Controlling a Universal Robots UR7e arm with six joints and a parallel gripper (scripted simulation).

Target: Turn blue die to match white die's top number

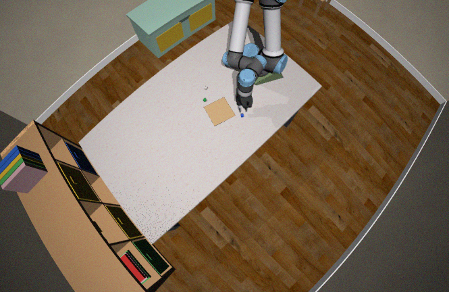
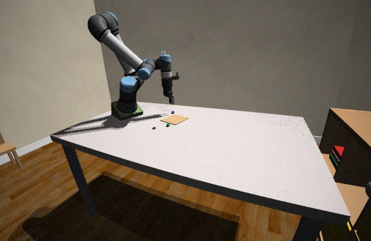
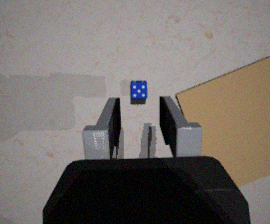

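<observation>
Right now the blue die is 9 cm below my hand. The rest, counted from my hand: green die (23 cm to the right, 9 cm below, 8 cm ahead); white die (29 cm to the right, 9 cm below, 2 cm ahead); tan mat (12 cm to the right, 9 cm below, 7 cm ahead).
</observation>
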